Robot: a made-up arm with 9 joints. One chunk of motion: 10 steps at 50 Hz.
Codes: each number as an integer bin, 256 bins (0 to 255) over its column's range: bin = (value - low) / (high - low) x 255, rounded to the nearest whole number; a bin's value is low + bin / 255 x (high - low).
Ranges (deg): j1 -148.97..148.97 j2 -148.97..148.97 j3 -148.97..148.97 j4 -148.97..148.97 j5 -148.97..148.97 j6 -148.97..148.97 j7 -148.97..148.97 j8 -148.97..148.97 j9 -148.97..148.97
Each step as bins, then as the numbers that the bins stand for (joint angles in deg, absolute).
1 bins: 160 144 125 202 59 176 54 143 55
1 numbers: 37.97 19.28 -2.92 87.05 -80.03 56.67 -85.88 18.11 -84.71
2 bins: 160 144 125 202 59 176 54 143 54
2 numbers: 37.97 19.28 -2.92 87.05 -80.03 56.67 -85.88 18.11 -85.88
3 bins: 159 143 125 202 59 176 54 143 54
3 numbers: 36.80 18.11 -2.92 87.05 -80.03 56.67 -85.88 18.11 -85.88
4 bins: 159 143 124 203 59 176 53 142 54
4 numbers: 36.80 18.11 -4.09 88.21 -80.03 56.67 -87.05 16.94 -85.88
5 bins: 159 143 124 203 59 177 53 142 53
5 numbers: 36.80 18.11 -4.09 88.21 -80.03 57.84 -87.05 16.94 -87.05
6 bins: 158 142 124 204 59 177 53 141 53
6 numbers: 35.64 16.94 -4.09 89.38 -80.03 57.84 -87.05 15.77 -87.05
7 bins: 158 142 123 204 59 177 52 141 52
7 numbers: 35.64 16.94 -5.26 89.38 -80.03 57.84 -88.21 15.77 -88.21
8 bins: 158 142 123 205 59 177 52 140 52
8 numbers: 35.64 16.94 -5.26 90.55 -80.03 57.84 -88.21 14.60 -88.21
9 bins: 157 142 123 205 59 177 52 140 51
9 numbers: 34.47 16.94 -5.26 90.55 -80.03 57.84 -88.21 14.60 -89.38
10 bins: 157 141 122 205 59 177 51 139 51
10 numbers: 34.47 15.77 -6.43 90.55 -80.03 57.84 -89.38 13.44 -89.38
